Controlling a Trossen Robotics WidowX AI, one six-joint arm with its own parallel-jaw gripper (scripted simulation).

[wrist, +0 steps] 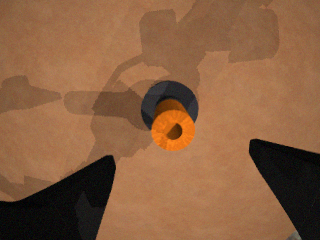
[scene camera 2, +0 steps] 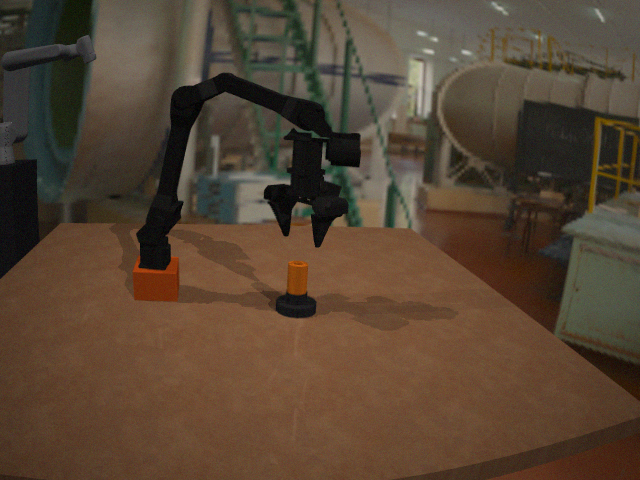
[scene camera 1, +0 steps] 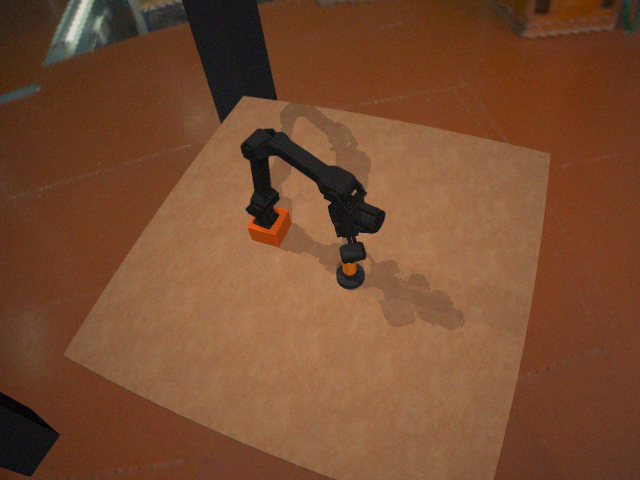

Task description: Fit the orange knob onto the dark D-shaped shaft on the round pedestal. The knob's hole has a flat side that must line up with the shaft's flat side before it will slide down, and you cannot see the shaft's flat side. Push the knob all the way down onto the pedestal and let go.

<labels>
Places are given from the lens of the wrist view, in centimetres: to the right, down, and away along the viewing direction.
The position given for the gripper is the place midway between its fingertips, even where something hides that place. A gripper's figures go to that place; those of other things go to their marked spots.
gripper (wrist: pixel 183 155): 1, 2, 9
orange knob (wrist: pixel 172 129): 1, 1, 17
dark round pedestal (wrist: pixel 168 89): 1, -4, 21
The marked spots on the dark round pedestal and the orange knob are 7 cm apart.
</labels>
